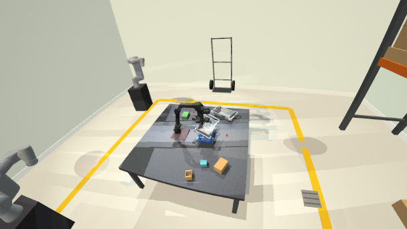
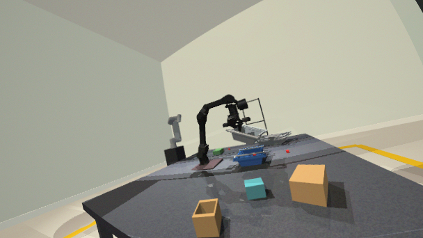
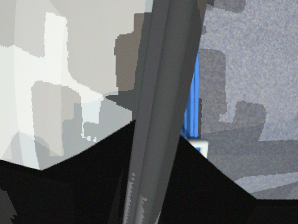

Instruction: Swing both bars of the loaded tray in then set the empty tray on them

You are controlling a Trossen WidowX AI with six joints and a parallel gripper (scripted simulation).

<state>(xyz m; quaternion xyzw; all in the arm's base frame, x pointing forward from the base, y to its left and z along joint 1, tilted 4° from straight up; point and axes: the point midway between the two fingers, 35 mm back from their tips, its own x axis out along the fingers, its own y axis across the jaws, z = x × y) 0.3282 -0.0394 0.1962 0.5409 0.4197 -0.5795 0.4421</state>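
Now: the grey tray 70 mm ahead of my gripper tip and 20 mm to the right of it. The rest, counted from my gripper tip: red block: 280 mm ahead, 170 mm below, 30 mm to the left; then orange box: 410 mm to the right, 230 mm ahead, 150 mm below; then teal cube: 390 mm to the right, 160 mm below, 60 mm ahead.
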